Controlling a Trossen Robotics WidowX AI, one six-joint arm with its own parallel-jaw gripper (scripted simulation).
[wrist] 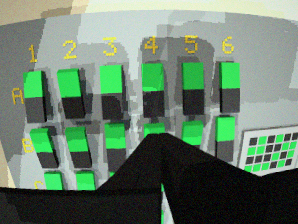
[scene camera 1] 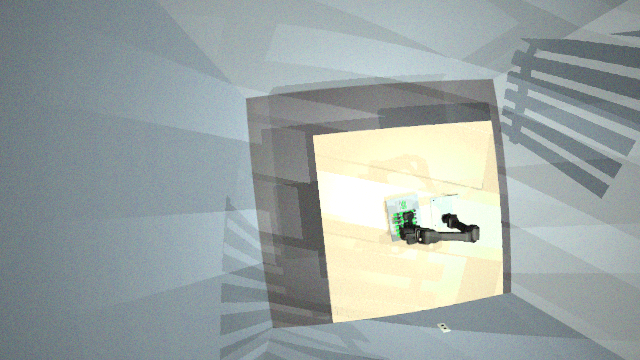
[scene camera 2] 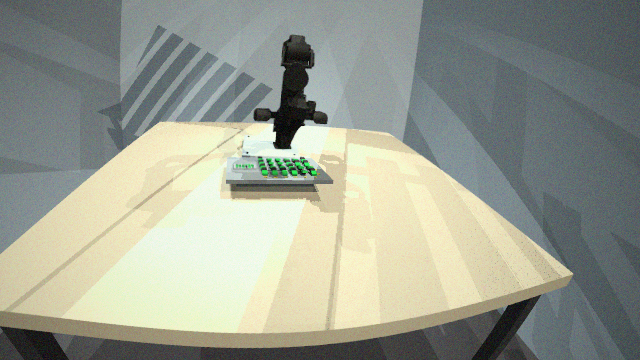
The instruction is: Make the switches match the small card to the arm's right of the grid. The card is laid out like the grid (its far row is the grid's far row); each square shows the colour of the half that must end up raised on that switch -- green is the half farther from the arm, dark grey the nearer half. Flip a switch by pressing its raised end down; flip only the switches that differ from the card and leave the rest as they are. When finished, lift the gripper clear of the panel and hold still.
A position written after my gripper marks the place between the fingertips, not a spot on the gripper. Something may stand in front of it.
My gripper (scene camera 2: 287, 148) is shut, holding nothing.
My gripper also shows in the wrist view (wrist: 157, 143).
